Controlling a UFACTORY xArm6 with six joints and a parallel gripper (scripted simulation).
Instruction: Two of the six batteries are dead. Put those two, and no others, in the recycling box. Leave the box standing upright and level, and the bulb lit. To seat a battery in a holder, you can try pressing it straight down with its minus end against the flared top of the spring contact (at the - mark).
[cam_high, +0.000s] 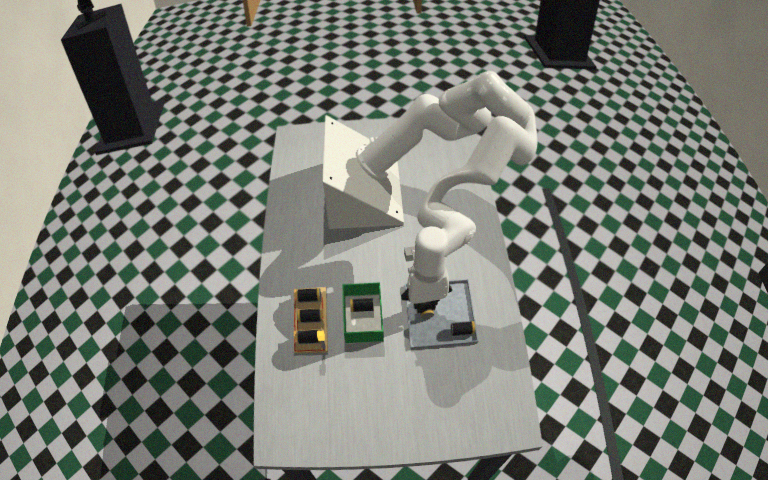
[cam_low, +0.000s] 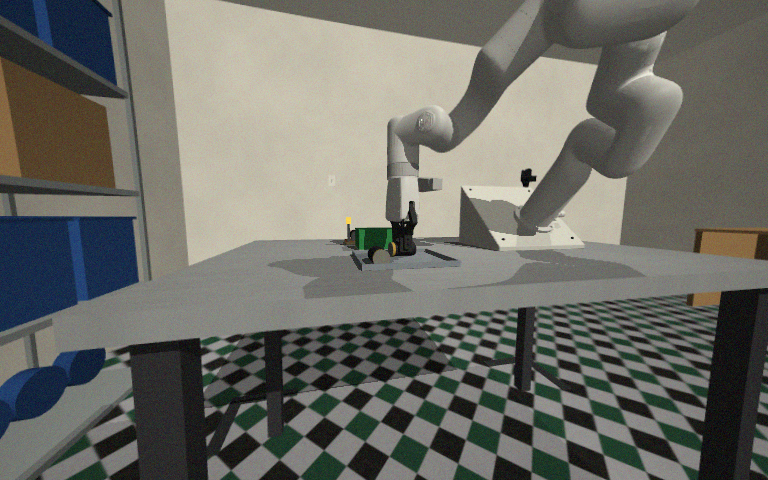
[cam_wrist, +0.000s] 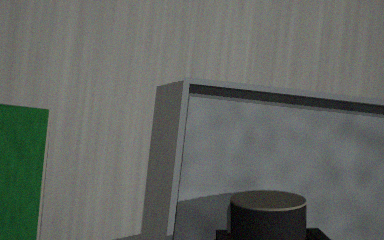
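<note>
My hand is 40 mm to the right of the grey tray, 30 mm above it and 20 mm short of it. Also, from my hand: green recycling box (170 mm to the right, 20 mm below).
</note>
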